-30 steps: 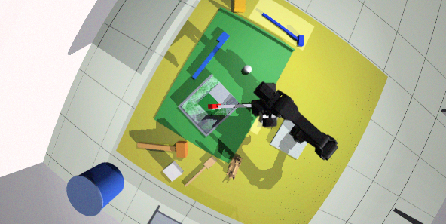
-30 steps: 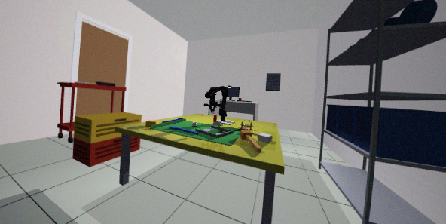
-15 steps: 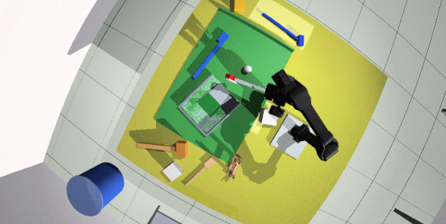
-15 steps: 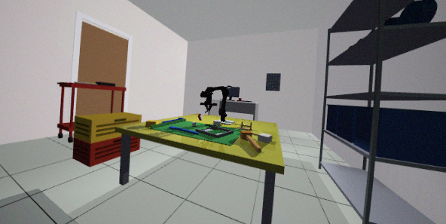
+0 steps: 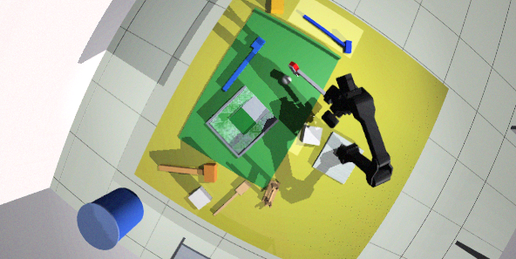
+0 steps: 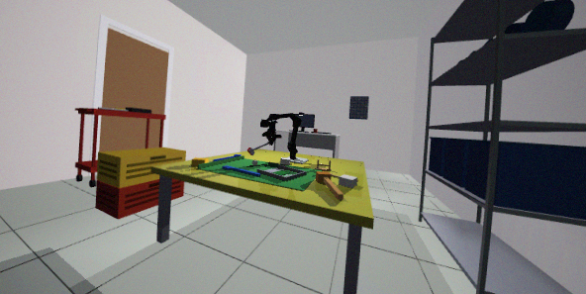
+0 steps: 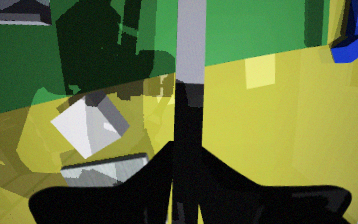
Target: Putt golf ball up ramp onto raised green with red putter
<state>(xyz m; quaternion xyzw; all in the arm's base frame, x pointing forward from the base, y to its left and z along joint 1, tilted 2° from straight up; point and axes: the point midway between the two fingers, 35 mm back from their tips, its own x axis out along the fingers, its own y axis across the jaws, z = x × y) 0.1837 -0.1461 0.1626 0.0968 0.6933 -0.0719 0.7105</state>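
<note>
Right now the red putter is 12 cm ahead of my gripper tip and 2 cm to the right of it. Round my gripper tip: blue putter (33 cm to the right, 16 cm ahead, 13 cm below); green mat (29 cm ahead, 14 cm below, 11 cm to the left); white golf ball (23 cm ahead, 12 cm below, 1 cm to the right).
</note>
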